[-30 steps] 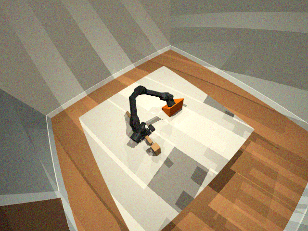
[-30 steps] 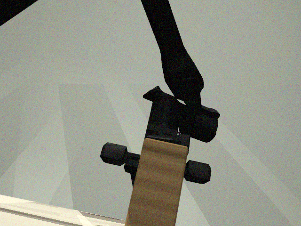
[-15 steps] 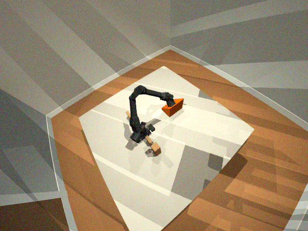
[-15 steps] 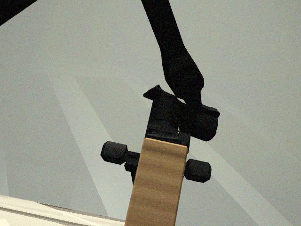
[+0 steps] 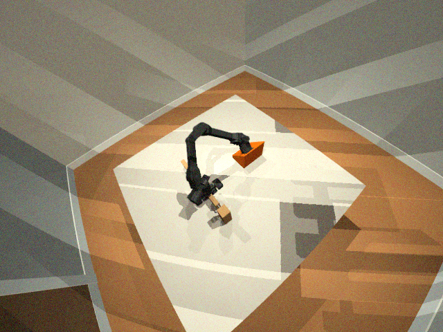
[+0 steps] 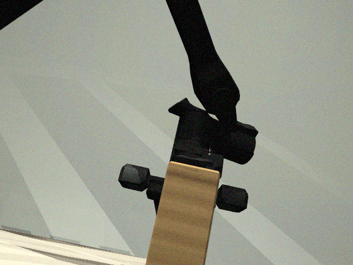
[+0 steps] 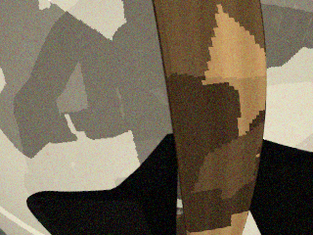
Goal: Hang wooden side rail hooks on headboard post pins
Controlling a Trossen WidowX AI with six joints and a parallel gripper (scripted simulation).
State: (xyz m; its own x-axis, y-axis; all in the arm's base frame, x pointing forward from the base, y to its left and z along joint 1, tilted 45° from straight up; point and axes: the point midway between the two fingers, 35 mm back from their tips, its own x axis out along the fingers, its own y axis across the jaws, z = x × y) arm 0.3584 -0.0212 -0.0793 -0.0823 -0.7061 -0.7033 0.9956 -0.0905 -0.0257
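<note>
Right now the headboard post is 160 mm to the left of my gripper tip, 50 mm above it and 10 mm ahead of it.
</note>
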